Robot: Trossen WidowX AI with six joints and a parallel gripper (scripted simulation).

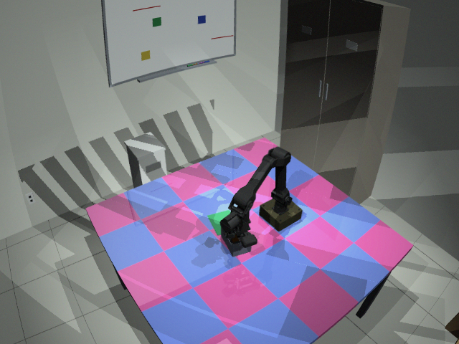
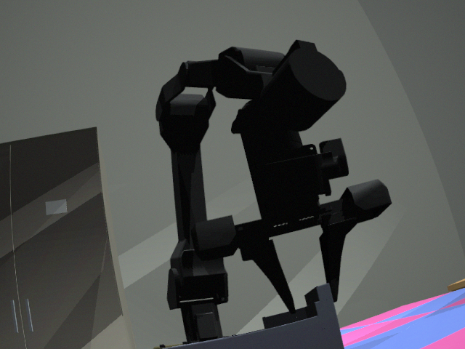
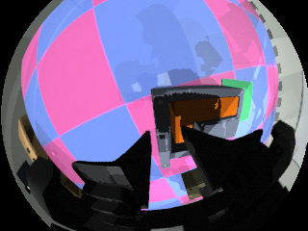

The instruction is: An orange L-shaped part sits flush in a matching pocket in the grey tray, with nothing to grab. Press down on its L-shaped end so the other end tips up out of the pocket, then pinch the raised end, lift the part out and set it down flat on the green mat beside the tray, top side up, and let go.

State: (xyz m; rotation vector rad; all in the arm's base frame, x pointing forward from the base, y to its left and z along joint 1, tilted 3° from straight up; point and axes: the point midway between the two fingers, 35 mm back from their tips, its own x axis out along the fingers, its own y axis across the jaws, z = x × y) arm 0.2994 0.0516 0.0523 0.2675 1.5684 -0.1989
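Right now my gripper tip is 50 mm to the left of the orange L-shaped part, 20 mm above it and 10 mm past it. The rest, counted from my gripper tip: green mat: 210 mm to the right, 90 mm below, 60 mm behind.
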